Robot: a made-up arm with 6 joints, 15 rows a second.
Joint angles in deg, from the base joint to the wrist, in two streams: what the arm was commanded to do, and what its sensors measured. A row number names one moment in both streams.
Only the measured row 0 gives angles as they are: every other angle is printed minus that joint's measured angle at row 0.
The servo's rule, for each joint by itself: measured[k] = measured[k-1] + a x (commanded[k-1-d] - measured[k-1]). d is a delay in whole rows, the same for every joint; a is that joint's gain. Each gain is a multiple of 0.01, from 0.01 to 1. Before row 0 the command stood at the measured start. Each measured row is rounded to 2 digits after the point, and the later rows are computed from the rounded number. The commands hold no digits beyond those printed.
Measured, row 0:
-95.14, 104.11, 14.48, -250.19, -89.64, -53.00
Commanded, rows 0 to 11:
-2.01, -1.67, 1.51, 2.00, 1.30, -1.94
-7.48, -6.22, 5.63, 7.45, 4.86, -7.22
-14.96, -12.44, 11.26, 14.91, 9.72, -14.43
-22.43, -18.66, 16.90, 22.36, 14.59, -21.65
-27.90, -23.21, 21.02, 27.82, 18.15, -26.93
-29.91, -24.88, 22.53, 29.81, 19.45, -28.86
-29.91, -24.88, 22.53, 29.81, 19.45, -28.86
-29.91, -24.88, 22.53, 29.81, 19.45, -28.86
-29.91, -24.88, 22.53, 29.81, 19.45, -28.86
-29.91, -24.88, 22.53, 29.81, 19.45, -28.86
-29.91, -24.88, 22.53, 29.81, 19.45, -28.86
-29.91, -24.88, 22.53, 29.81, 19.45, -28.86
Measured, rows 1 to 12:
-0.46, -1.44, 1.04, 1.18, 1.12, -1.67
-2.07, -5.55, 4.21, 4.88, 4.34, -6.44
-5.03, -11.48, 9.07, 10.80, 8.97, -13.31
-9.03, -17.65, 14.47, 17.62, 13.80, -20.48
-13.37, -22.43, 18.99, 23.64, 17.54, -26.03
-17.17, -24.54, 21.43, 27.28, 19.18, -28.46
-20.10, -24.83, 22.19, 28.77, 19.41, -28.80
-22.36, -24.87, 22.42, 29.38, 19.44, -28.85
-24.10, -24.88, 22.50, 29.63, 19.45, -28.86
-25.44, -24.88, 22.52, 29.74, 19.45, -28.86
-26.47, -24.88, 22.53, 29.78, 19.45, -28.86
-27.26, -24.88, 22.53, 29.80, 19.45, -28.86
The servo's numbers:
d 0
a 0.23 0.86 0.69 0.59 0.86 0.86

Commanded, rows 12 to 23:
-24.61, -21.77, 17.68, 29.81, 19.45, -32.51
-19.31, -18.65, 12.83, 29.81, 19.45, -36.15
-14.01, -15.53, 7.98, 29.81, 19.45, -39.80
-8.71, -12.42, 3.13, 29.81, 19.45, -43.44
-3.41, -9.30, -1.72, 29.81, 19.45, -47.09
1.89, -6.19, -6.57, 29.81, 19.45, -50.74
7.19, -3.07, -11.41, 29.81, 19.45, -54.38
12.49, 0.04, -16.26, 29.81, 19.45, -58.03
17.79, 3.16, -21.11, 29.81, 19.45, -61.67
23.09, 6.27, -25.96, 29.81, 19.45, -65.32
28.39, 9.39, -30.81, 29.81, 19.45, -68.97
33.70, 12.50, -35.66, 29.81, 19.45, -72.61
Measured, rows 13 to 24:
-26.65, -22.21, 19.18, 29.81, 19.45, -32.00
-24.96, -19.15, 14.80, 29.81, 19.45, -35.57
-22.44, -16.04, 10.09, 29.81, 19.45, -39.21
-19.28, -12.93, 5.29, 29.81, 19.45, -42.85
-15.63, -9.81, 0.45, 29.81, 19.45, -46.50
-11.60, -6.70, -4.39, 29.81, 19.45, -50.15
-7.28, -3.58, -9.23, 29.81, 19.45, -53.79
-2.73, -0.47, -14.08, 29.81, 19.45, -57.44
1.99, 2.65, -18.93, 29.81, 19.45, -61.08
6.84, 5.76, -23.78, 29.81, 19.45, -64.73
11.80, 8.88, -28.63, 29.81, 19.45, -68.38
16.84, 11.99, -33.48, 29.81, 19.45, -72.02

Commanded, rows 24 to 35:
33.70, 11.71, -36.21, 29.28, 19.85, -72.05
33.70, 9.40, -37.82, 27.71, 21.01, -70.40
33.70, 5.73, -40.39, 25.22, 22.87, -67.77
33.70, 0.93, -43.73, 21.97, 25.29, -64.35
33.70, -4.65, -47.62, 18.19, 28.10, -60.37
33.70, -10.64, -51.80, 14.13, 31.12, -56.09
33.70, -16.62, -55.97, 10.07, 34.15, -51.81
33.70, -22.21, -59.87, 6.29, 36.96, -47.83
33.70, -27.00, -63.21, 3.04, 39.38, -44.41
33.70, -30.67, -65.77, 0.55, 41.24, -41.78
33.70, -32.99, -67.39, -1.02, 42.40, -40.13
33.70, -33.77, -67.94, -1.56, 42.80, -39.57
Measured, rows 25 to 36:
20.72, 11.75, -35.36, 29.50, 19.79, -72.05
23.71, 9.73, -37.06, 28.44, 20.84, -70.63
26.01, 6.29, -39.36, 26.54, 22.59, -68.17
27.78, 1.68, -42.38, 23.84, 24.91, -64.88
29.14, -3.76, -46.00, 20.51, 27.65, -61.00
30.19, -9.68, -50.00, 16.75, 30.63, -56.78
31.00, -15.65, -54.12, 12.81, 33.66, -52.51
31.62, -21.29, -58.09, 8.96, 36.50, -48.49
32.10, -26.20, -61.62, 5.47, 38.98, -44.98
32.47, -30.04, -64.48, 2.57, 40.92, -42.23
32.75, -32.58, -66.49, 0.45, 42.19, -40.42
32.97, -33.60, -67.49, -0.74, 42.71, -39.69

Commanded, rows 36 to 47:
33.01, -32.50, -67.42, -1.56, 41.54, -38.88
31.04, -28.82, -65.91, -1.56, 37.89, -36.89
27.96, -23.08, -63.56, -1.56, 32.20, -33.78
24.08, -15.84, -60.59, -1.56, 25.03, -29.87
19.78, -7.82, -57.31, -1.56, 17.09, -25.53
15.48, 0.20, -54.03, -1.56, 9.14, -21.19
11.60, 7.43, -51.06, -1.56, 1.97, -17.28
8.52, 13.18, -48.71, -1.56, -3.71, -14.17
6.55, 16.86, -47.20, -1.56, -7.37, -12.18
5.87, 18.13, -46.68, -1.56, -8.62, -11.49
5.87, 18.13, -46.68, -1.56, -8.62, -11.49
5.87, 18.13, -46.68, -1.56, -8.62, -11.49
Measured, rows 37 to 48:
32.98, -32.65, -67.44, -1.22, 41.70, -38.99
32.53, -29.36, -66.38, -1.42, 38.42, -37.18
31.48, -23.96, -64.43, -1.50, 33.07, -34.26
29.78, -16.98, -61.78, -1.54, 26.16, -30.48
27.48, -9.10, -58.70, -1.55, 18.36, -26.22
24.72, -1.10, -55.48, -1.56, 10.43, -21.89
21.70, 6.24, -52.43, -1.56, 3.15, -17.93
18.67, 12.21, -49.86, -1.56, -2.75, -14.70
15.88, 16.21, -48.02, -1.56, -6.72, -12.53
13.58, 17.86, -47.10, -1.56, -8.35, -11.64
11.81, 18.09, -46.81, -1.56, -8.58, -11.51
10.44, 18.12, -46.72, -1.56, -8.61, -11.49

